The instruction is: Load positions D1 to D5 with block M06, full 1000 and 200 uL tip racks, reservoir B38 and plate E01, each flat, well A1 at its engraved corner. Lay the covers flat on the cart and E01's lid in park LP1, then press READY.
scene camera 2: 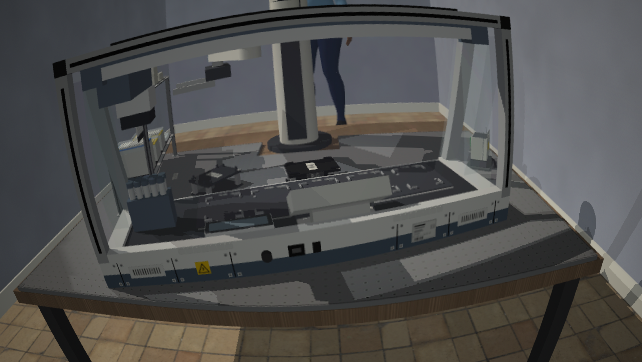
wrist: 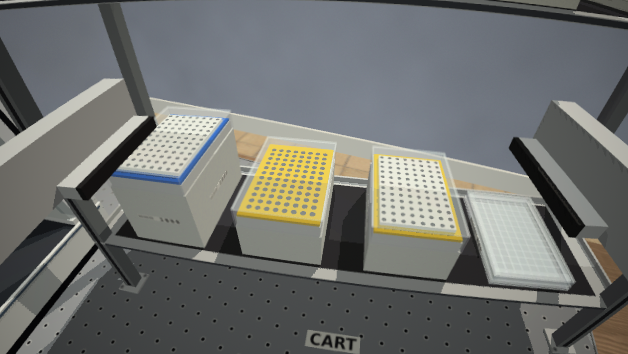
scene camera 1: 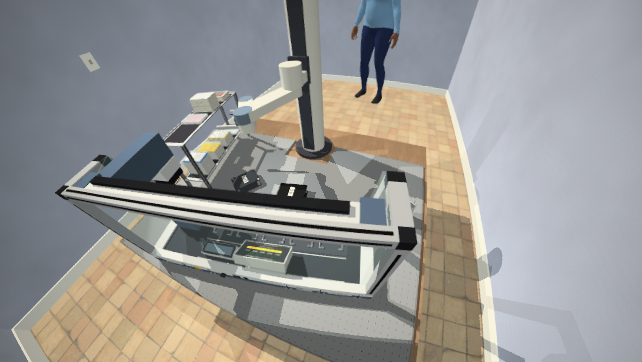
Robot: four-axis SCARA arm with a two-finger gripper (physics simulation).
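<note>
My gripper (wrist: 328, 109) (scene camera 2: 194, 86) is open and empty in front of the cart's lower shelf; its fingers frame the racks in the wrist view. A tip rack with a blue rim (wrist: 172, 147) (scene camera 1: 196, 162) stands at the left, with white tops in its holes. A yellow rack (wrist: 290, 180) (scene camera 1: 210, 147) shows bare yellow around dark holes. A yellow-rimmed rack with a white top layer (wrist: 415, 195) (scene camera 1: 220, 135) stands right of it. All three have clear covers. A clear plate-like piece (wrist: 520, 240) lies at the right. Block, reservoir and plate codes are not readable.
The cart's upper shelf carries a white box (scene camera 1: 204, 101) and a pinkish plate (scene camera 1: 194, 118). Two black stands (scene camera 1: 246, 180) (scene camera 1: 292, 191) are between the arm's column (scene camera 1: 312, 100) and the framed machine, whose deck (scene camera 2: 415, 185) has corner clips. A tube holder (scene camera 2: 152, 210) stands at the deck's left.
</note>
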